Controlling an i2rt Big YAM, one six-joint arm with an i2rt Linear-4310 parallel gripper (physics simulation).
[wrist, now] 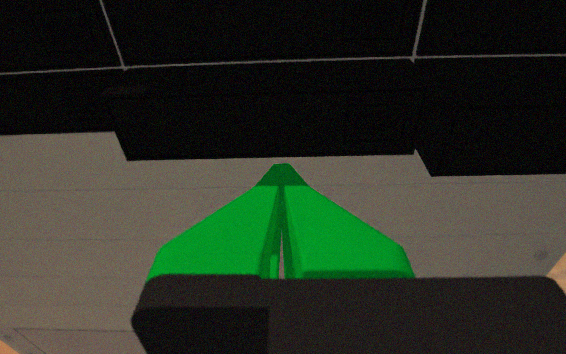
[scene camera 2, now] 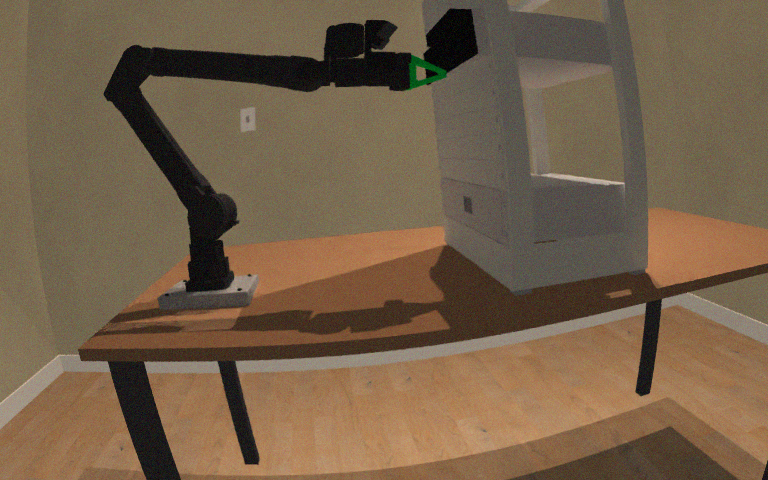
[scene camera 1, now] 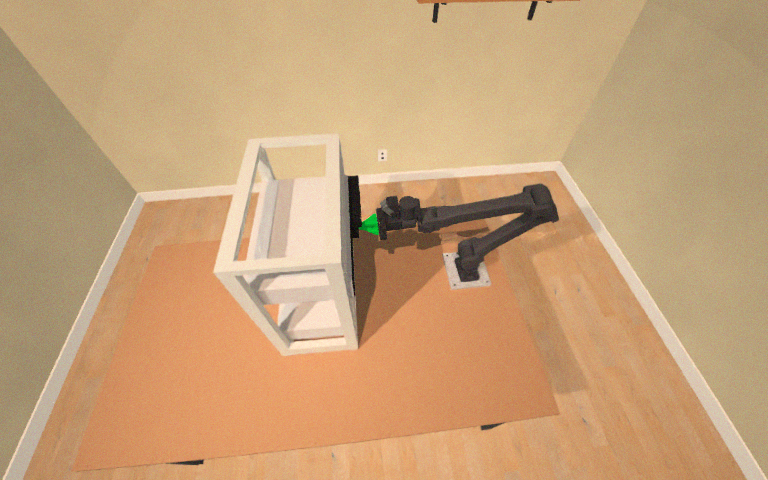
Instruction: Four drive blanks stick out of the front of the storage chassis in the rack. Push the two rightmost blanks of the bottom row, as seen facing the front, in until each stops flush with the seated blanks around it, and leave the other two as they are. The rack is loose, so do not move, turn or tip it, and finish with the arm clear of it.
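Pixels of known places: gripper, fingertip midpoint: (wrist: pixel 281 176) (scene camera 2: pixel 446 74); arm's base, link origin: (scene camera 2: pixel 211 285) (scene camera 1: pixel 466 269).
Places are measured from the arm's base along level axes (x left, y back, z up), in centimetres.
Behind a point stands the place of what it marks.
The rack (scene camera 1: pixel 335 198) @[x 7.7, y -52.1, z 60.9 cm] (scene camera 2: pixel 634 169) @[x -23.0, y -75.7, z 17.2 cm] stands upright, with the black storage chassis (scene camera 1: pixel 353 198) @[x -6.9, y -47.2, z 45.4 cm] (scene camera 2: pixel 455 39) @[x -18.3, y -44.7, z 39.3 cm] at its front near the top. In the wrist view, black blanks fill the top. The middle blank (wrist: pixel 270 125) @[x -2.2, y -46.6, z 38.2 cm] and the right blank (wrist: pixel 495 135) @[x -9.1, y -45.0, z 38.4 cm] have lower edges stepped down from the left blank (wrist: pixel 50 107) @[x 7.1, y -49.2, z 38.1 cm]. Exact protrusion is hard to read on the dark faces. My gripper (scene camera 1: pixel 360 227) @[x -2.5, y -47.0, z 35.5 cm] (scene camera 2: pixel 445 73) @[x -2.5, y -47.0, z 35.5 cm] (wrist: pixel 281 176) @[x -2.5, y -47.0, z 35.5 cm] is shut and empty, its green fingertips pointing at the chassis, just below the middle blank's lower edge in the wrist view. I cannot tell whether they touch.
Light grey panels (scene camera 2: pixel 470 135) @[x -3.1, y -50.2, z 23.3 cm] (wrist: pixel 75 215) @[x 10.6, y -50.9, z 30.0 cm] cover the rack's front below the chassis. The rack and the arm's base plate (scene camera 1: pixel 484 280) @[x 6.4, y 6.4, z -0.3 cm] (scene camera 2: pixel 209 297) @[x -9.7, y -1.3, z -0.1 cm] stand on the brown table (scene camera 1: pixel 254 407) @[x 44.1, y -90.4, z -1.9 cm] (scene camera 2: pixel 339 249) @[x 36.6, y -27.6, z -1.9 cm]. The forearm (scene camera 1: pixel 481 212) @[x 3.7, y -5.3, z 43.5 cm] (scene camera 2: pixel 232 67) @[x -1.5, y -7.3, z 40.6 cm] reaches level toward the rack front.
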